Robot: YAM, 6 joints.
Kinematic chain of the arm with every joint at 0, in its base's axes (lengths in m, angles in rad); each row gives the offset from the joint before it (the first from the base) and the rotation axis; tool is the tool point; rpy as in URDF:
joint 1: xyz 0 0 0.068 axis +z
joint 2: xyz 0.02 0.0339 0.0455 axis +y
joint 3: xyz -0.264 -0.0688 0 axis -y
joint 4: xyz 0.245 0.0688 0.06 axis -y
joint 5: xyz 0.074 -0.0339 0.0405 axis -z
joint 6: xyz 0.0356 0 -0.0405 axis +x
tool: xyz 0 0 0 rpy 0 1.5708 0
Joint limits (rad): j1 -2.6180..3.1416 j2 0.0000..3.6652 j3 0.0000..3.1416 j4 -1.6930..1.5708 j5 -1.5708..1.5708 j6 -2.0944..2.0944
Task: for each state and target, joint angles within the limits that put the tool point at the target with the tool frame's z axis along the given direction. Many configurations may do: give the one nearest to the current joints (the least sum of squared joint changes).
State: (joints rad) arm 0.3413 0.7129 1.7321 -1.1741 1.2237 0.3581
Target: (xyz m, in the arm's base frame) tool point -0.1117 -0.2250 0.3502 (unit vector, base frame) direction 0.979 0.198 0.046
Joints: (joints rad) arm 1.0075 0.0018 1.7587 -1.6903 0.8068 0.3581
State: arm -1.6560 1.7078 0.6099 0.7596 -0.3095 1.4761
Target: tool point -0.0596 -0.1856 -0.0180 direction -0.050 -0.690 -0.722
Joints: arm -1.9155 2.3635 0.1999 1.3382 -0.1872 1.4761
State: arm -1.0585 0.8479 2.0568 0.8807 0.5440 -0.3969
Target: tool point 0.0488 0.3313 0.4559 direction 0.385 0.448 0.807
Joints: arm -1.6816 0.0021 1.4720 0.6446 -0.3395 -0.3969
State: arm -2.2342 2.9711 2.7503 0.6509 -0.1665 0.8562
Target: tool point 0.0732 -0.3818 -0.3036 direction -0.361 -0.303 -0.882
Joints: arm -1.3429 3.4443 2.0043 0.1068 0.4336 0.8562
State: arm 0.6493 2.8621 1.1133 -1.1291 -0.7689 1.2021
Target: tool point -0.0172 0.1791 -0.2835 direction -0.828 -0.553 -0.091
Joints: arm 1.5091 3.6633 1.9455 -1.2740 -0.9148 1.2021
